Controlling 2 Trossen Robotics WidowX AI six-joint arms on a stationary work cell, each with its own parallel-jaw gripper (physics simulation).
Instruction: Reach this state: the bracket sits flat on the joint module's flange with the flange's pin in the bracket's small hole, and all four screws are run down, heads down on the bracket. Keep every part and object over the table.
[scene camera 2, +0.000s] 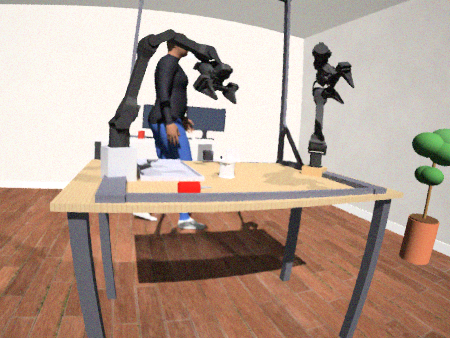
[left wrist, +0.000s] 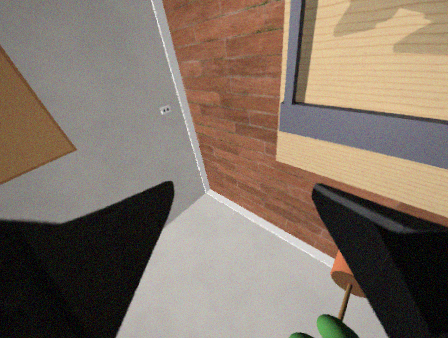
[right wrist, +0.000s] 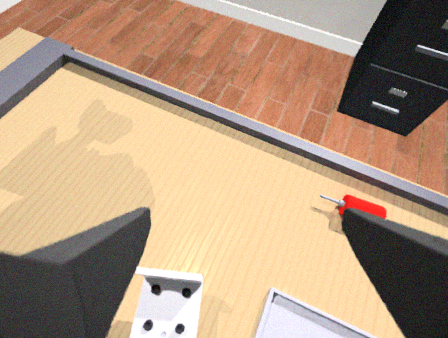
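Pixels of known places: left gripper, between the fingertips: (scene camera 2: 348, 96) (left wrist: 243, 189); right gripper, between the fingertips: (scene camera 2: 226, 101) (right wrist: 246, 217); left arm's base, origin of its link: (scene camera 2: 314, 166); right arm's base, origin of its link: (scene camera 2: 118, 146).
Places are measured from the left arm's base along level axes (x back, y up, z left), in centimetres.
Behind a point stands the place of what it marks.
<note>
The white bracket (scene camera 2: 227, 159) @[y 3.4, x -45.5, z -19.7 cm] (right wrist: 170, 309) @[y 2.8, x -41.9, z -22.5 cm] sits on top of the white joint module (scene camera 2: 227, 171) @[y -1.2, x -43.9, z -20.4 cm] near the table's middle. In the right wrist view its upright flap and four dark round spots show at the bottom edge, with a small pale spot between the lower two; whether the dark spots are seated screw heads or holes I cannot tell. The flange and pin are hidden. My right gripper (scene camera 2: 225, 99) @[y 24.0, x -48.8, z -19.5 cm] (right wrist: 246, 217) @[y 24.0, x -48.8, z -19.5 cm] is open and empty, high above the bracket. My left gripper (scene camera 2: 347, 94) @[y 31.8, x -21.1, z 17.6 cm] (left wrist: 243, 189) @[y 31.8, x -21.1, z 17.6 cm] is open and empty, high at the picture's right, away from the bracket.
A red-handled screwdriver (scene camera 2: 189, 187) @[y -1.6, x -73.1, z -12.8 cm] (right wrist: 365, 205) @[y -0.4, x -71.8, z -13.7 cm] lies near the front frame rail (scene camera 2: 250, 194) @[y -2.0, x -64.9, z 1.6 cm]. A pale tray (scene camera 2: 165, 177) @[y -2.5, x -66.2, z -29.8 cm] (right wrist: 305, 322) @[y -3.4, x -58.5, z -27.1 cm] lies left of the module in the scene view. A post (scene camera 2: 285, 75) @[y 48.0, x 18.8, z -27.1 cm] rises at the table's back. A person (scene camera 2: 172, 90) stands behind the table.
</note>
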